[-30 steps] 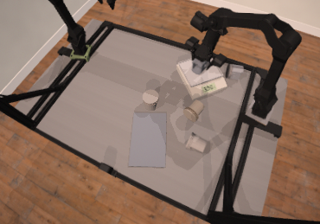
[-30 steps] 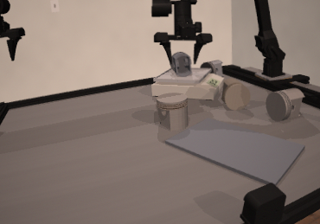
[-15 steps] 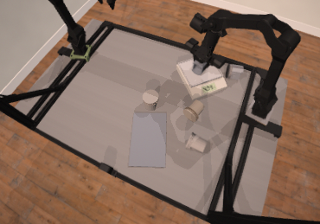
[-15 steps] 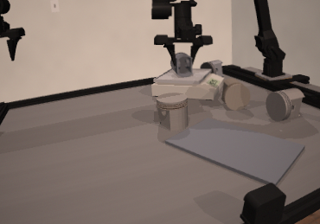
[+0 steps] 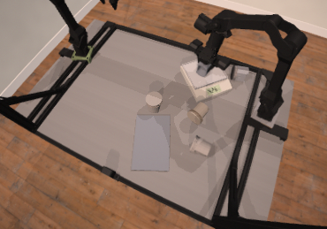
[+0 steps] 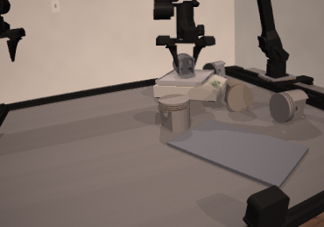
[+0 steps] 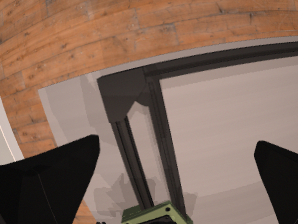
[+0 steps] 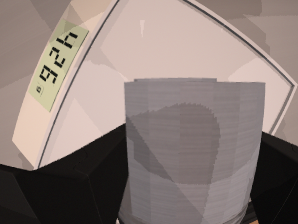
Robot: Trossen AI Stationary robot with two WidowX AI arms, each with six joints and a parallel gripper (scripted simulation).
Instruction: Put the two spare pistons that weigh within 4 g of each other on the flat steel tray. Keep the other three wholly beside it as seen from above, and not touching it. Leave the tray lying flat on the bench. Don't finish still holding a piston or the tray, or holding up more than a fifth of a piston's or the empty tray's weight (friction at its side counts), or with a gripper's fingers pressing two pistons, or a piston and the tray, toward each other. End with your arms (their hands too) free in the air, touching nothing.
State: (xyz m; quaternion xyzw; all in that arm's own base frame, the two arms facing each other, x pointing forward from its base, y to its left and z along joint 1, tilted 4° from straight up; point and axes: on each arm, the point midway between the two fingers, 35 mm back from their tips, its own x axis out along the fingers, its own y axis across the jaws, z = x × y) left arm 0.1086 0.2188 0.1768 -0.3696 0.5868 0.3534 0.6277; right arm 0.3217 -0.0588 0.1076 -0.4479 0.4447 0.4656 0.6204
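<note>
Now: right hand 90 mm above the weighing scale and 10 mm to the left of it. Round my right hand: dark piston 30 mm below, 10 mm ahead; then flat steel tray 390 mm behind, 120 mm below, 90 mm to the left.
</note>
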